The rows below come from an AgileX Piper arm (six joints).
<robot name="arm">
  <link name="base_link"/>
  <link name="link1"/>
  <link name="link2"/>
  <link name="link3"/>
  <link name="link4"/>
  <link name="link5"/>
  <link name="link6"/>
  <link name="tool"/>
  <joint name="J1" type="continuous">
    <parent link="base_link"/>
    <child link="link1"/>
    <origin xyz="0 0 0.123" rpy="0 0 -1.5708"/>
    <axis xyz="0 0 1"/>
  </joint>
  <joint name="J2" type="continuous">
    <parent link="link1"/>
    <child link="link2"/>
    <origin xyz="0 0 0" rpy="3.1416 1.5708 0"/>
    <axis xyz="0 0 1"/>
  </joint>
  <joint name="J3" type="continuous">
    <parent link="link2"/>
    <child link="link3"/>
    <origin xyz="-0.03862 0.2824 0" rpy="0 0 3.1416"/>
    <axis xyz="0 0 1"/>
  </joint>
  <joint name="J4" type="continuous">
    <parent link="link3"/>
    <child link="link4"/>
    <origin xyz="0.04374 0.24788 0" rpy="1.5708 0 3.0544"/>
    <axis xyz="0 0 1"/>
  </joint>
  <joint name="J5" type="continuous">
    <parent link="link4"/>
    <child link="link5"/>
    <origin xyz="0 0 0" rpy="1.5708 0 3.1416"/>
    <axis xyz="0 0 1"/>
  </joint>
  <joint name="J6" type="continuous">
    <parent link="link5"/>
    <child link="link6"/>
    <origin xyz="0 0.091 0" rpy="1.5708 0 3.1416"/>
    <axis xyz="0 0 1"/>
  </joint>
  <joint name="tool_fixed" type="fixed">
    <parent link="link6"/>
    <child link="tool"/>
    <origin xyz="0 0 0" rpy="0 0 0"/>
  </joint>
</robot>
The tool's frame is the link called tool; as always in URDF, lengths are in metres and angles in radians. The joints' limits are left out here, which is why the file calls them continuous.
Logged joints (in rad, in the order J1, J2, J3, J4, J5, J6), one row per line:
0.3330 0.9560 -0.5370 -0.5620 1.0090 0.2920
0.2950 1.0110 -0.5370 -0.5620 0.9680 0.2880
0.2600 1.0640 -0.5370 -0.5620 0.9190 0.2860
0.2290 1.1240 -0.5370 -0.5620 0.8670 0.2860
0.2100 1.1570 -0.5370 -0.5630 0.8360 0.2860
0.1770 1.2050 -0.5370 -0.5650 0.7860 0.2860
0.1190 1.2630 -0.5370 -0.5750 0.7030 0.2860
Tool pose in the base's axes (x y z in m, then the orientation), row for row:
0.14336 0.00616 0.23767 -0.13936 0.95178 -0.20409 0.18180
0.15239 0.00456 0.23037 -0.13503 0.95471 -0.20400 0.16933
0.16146 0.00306 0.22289 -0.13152 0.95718 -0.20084 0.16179
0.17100 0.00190 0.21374 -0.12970 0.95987 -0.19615 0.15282
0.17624 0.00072 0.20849 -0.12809 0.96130 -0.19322 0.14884
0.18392 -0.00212 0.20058 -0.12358 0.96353 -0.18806 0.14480
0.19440 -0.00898 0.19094 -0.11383 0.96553 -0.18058 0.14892
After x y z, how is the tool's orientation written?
As a quaternion, x y z w.
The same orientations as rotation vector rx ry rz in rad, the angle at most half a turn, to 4 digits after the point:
-0.3934 2.6869 -0.5761
-0.3838 2.7136 -0.5798
-0.3754 2.7320 -0.5732
-0.3720 2.7533 -0.5626
-0.3682 2.7636 -0.5555
-0.3561 2.7763 -0.5419
-0.3272 2.7756 -0.5191

